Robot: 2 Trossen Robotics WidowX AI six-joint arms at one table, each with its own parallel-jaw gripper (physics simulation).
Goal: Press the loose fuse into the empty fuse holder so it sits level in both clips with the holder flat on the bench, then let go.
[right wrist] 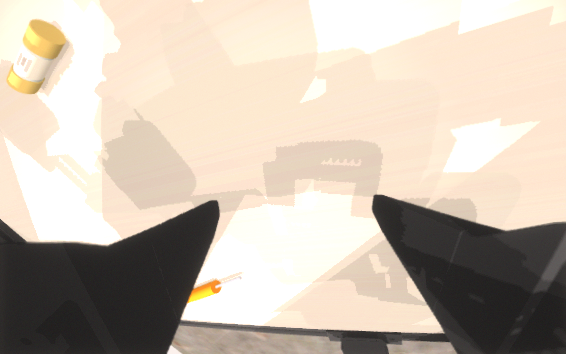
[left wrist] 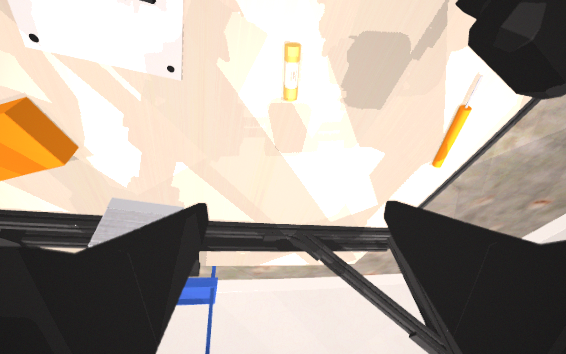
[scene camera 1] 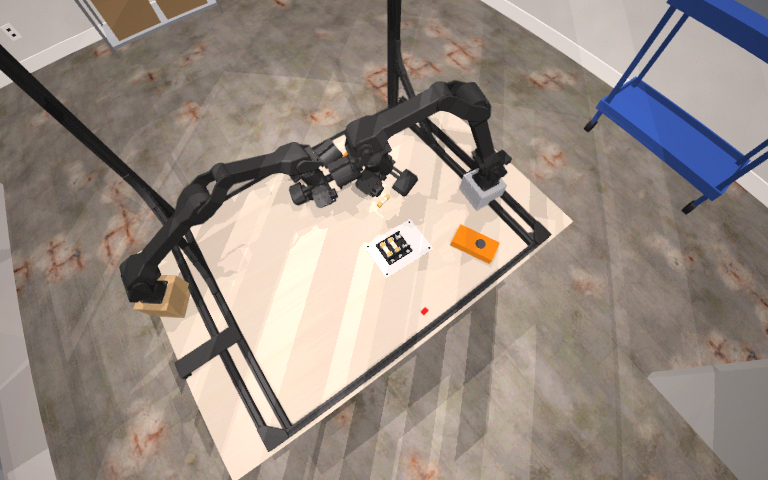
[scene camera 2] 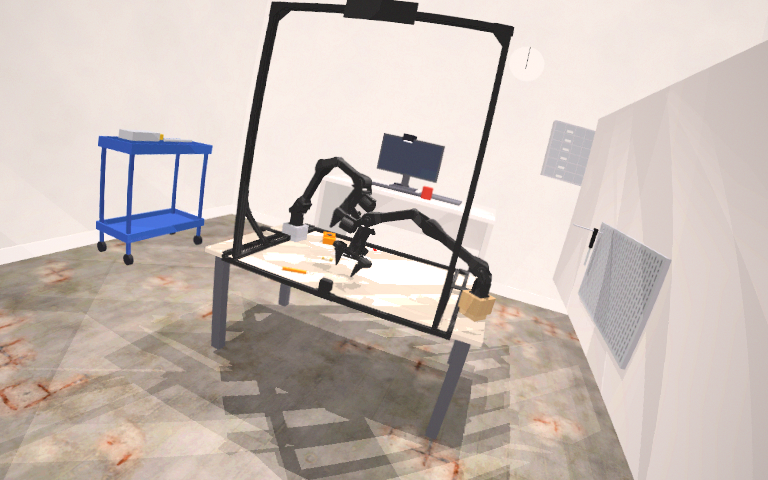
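Seen in the pictures: left gripper, fingertip midpoint: point(left wrist: 297, 210) point(scene camera 1: 389, 173) point(scene camera 2: 332, 226); right gripper, fingertip midpoint: point(right wrist: 296, 204) point(scene camera 2: 343, 271); left arm's base, link origin: point(scene camera 1: 485, 180) point(scene camera 2: 295, 224); right arm's base, link origin: point(scene camera 1: 154, 291) point(scene camera 2: 479, 294).
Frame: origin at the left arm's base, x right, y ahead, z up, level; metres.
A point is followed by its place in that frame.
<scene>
The loose fuse point(scene camera 1: 383, 200) @(z -0.064, x 0.124, y 0.297 m) point(left wrist: 291, 72) @(z -0.063, x 0.124, y 0.299 m) point(right wrist: 35, 57) @(z -0.064, x 0.127, y 0.306 m), white with yellow caps, lies flat on the bench. The black fuse holder point(scene camera 1: 405, 255) @(z -0.070, x -0.074, y 0.331 m) sits on a white plate point(scene camera 1: 417, 243) @(z -0.075, x -0.056, y 0.278 m) point(left wrist: 110, 45) @(z -0.075, x -0.029, y 0.266 m), below the loose fuse in scene camera 1. Two fuses sit side by side in it; clips toward the picture's right look empty. My left gripper point(scene camera 1: 387, 182) @(z 0.084, x 0.111, y 0.282 m) point(left wrist: 297, 210) @(z 0.084, x 0.111, y 0.282 m) is open and empty above the bench, close to the loose fuse. My right gripper point(scene camera 1: 312, 195) point(scene camera 2: 346, 270) @(z -0.054, x 0.231, y 0.443 m) point(right wrist: 296, 204) @(z -0.054, x 0.231, y 0.443 m) is open and empty, left of it in scene camera 1. Height and seating details are unclear.
An orange block point(scene camera 1: 465, 240) @(z -0.047, x -0.128, y 0.156 m) point(scene camera 2: 329, 237) @(z -0.046, x -0.117, y 0.150 m) point(left wrist: 35, 130) @(z -0.055, x -0.096, y 0.171 m) with a dark knob lies right of the plate in scene camera 1. An orange-handled tool point(scene camera 2: 293, 270) @(z -0.069, x 0.382, y 0.291 m) point(left wrist: 451, 136) @(z -0.065, x 0.366, y 0.298 m) point(right wrist: 204, 291) @(z -0.065, x 0.353, y 0.322 m) lies near the bench edge. A small red piece point(scene camera 1: 424, 311) @(z -0.071, x -0.245, y 0.371 m) lies near the frame rail.
</scene>
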